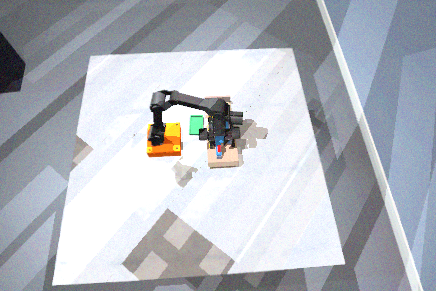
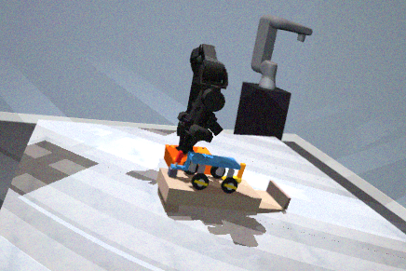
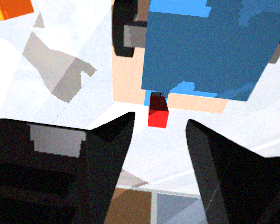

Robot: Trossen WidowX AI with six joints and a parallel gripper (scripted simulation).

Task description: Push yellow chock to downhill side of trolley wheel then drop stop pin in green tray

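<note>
The red-headed stop pin lies 10 mm to the right of my gripper tip and 40 mm below it. Round my gripper tip: blue trolley: 30 mm ahead, 90 mm to the left, 60 mm below; tan ramp: 30 mm ahead, 100 mm to the left, 120 mm below; yellow chock: 10 mm behind, 200 mm to the left, 90 mm below.
</note>
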